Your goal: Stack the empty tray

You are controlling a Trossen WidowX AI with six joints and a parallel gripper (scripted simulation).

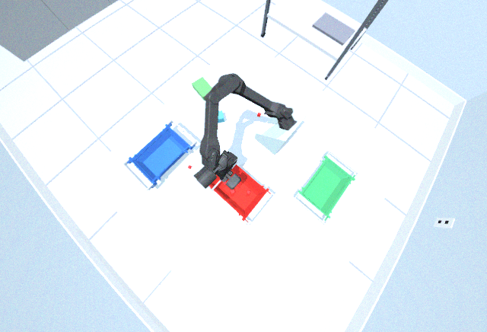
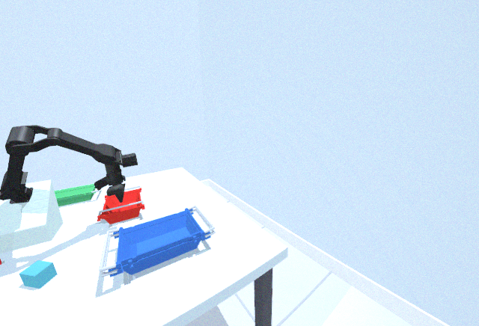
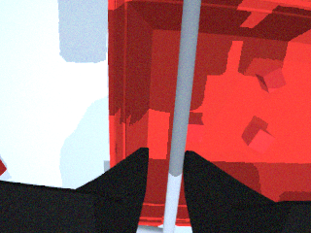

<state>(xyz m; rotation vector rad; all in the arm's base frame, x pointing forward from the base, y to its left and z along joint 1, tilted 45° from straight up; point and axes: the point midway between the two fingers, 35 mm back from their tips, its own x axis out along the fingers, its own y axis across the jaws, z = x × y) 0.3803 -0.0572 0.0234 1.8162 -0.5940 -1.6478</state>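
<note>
My gripper tip is now 340 mm past the green tray, 400 mm to the right of it and 50 mm above it. The rest, counted from my gripper tip: green block: 270 mm behind, 480 mm to the right, 70 mm below; cyan block: 210 mm behind, 270 mm to the right, 70 mm below.
</note>
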